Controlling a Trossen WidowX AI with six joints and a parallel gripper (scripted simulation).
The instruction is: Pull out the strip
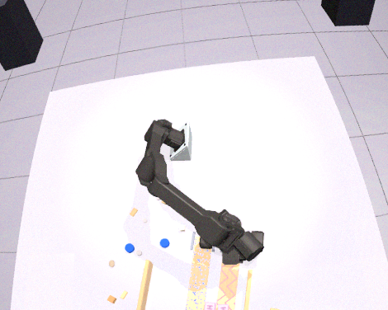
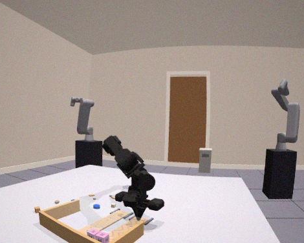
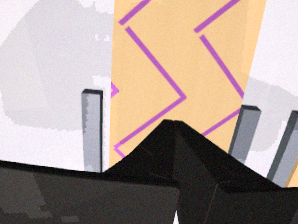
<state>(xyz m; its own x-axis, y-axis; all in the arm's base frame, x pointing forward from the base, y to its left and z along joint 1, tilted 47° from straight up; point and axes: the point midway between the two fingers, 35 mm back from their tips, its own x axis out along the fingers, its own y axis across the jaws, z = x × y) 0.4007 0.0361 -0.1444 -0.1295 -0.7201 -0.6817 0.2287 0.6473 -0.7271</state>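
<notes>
My gripper tip is now 9 cm short of the zigzag strip and 2 cm to the left of it.
</notes>
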